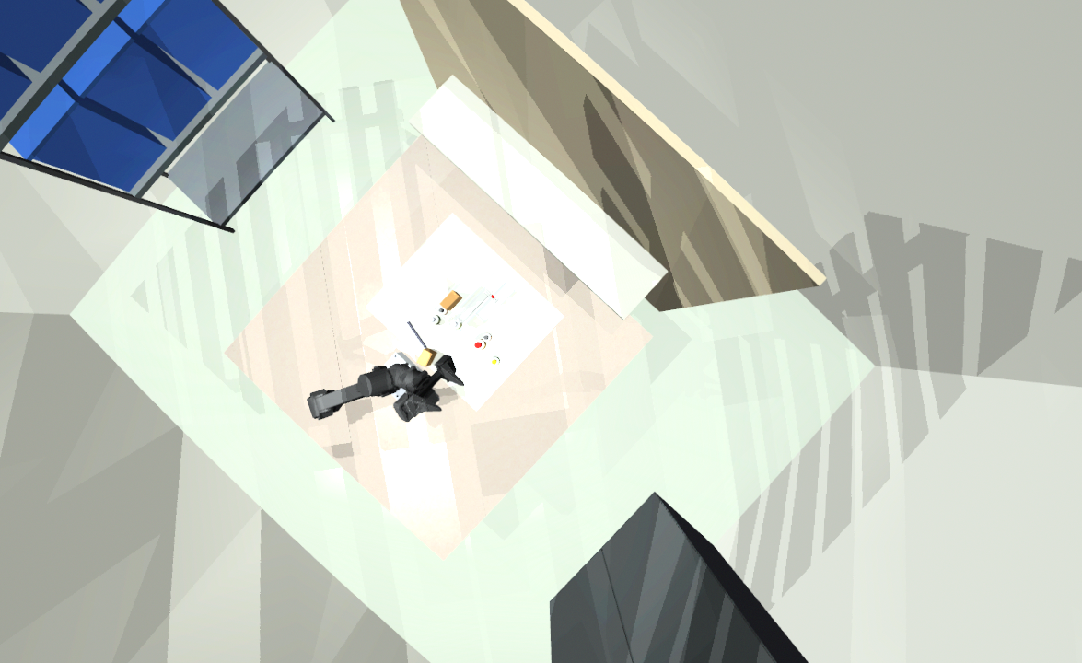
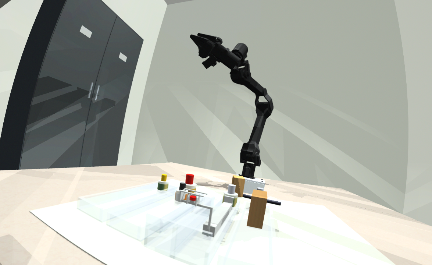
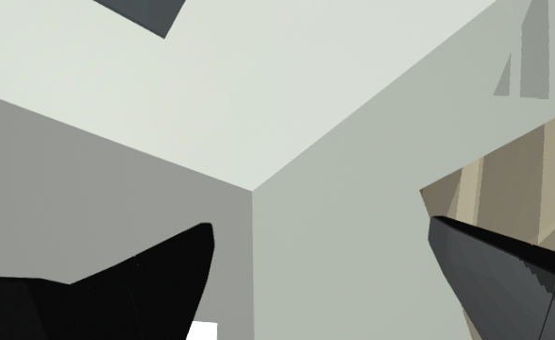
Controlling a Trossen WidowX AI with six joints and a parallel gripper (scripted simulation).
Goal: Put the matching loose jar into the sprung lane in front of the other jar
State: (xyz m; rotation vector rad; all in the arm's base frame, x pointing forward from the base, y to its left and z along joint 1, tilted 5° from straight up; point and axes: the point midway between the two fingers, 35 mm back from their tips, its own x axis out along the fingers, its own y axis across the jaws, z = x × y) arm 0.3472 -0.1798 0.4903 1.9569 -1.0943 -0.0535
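My gripper tip is 40 mm short of the wooden block, 320 mm to the right of it and 550 mm above it.
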